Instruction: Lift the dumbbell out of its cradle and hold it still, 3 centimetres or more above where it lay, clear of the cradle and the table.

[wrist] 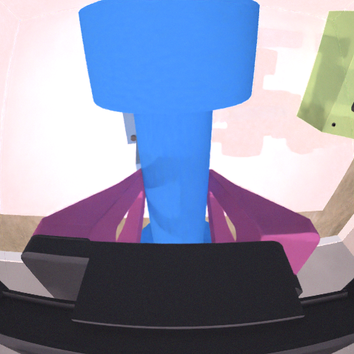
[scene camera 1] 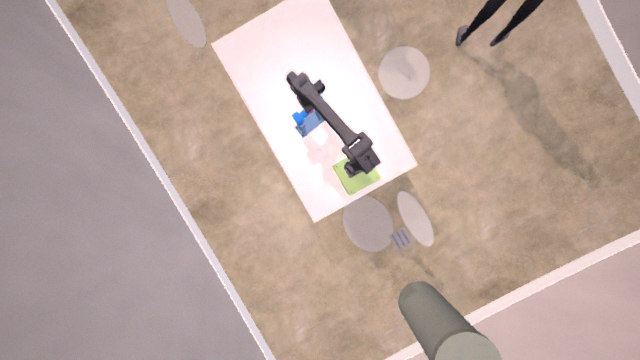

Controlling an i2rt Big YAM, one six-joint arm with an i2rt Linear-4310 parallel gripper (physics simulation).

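Frame: origin at the arm's base, x right, y down, z ahead, level; centimetres.
Seen in the pictures: gripper, fingertip midpoint: (scene camera 1: 309, 109).
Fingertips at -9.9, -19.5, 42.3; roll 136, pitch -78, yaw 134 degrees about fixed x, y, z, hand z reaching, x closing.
Note:
Pixels of each thing's top centre, then the offset from my fingertips to it, as dx, dy, dz. "*": a spot on its surface instead. Level surfaces: height alone.
- bright blue dumbbell, middle of its top: (scene camera 1: 308, 107) -0.4, -4.1, +0.0
- duller blue cradle, surface spot: (scene camera 1: 310, 125) * -1.5, +28.8, -0.7
- white table, its level: dy +29.5
The bright blue dumbbell (scene camera 1: 299, 118) (wrist: 172, 55) fills the upper middle of the wrist view, one thick round end toward the top and its handle running down between the fingers. My gripper (scene camera 1: 309, 109) (wrist: 175, 177) is shut on the dumbbell's handle, a magenta finger on each side. The duller blue cradle (scene camera 1: 310, 125) (wrist: 129, 129) stands on the table; in the wrist view a small part shows behind the handle, looking much farther off than the dumbbell. The dumbbell looks raised above it; the exact height cannot be told. Most of the far end is hidden by the gripper body.
The white table (scene camera 1: 270, 65) (wrist: 65, 165) lies under the arm. The arm's base stands on a green plate (scene camera 1: 357, 184) (wrist: 325, 90) near one short edge of the table. Round pale discs (scene camera 1: 404, 73) (scene camera 1: 367, 223) are beside the table. A person's legs (scene camera 1: 482, 20) show at the top right.

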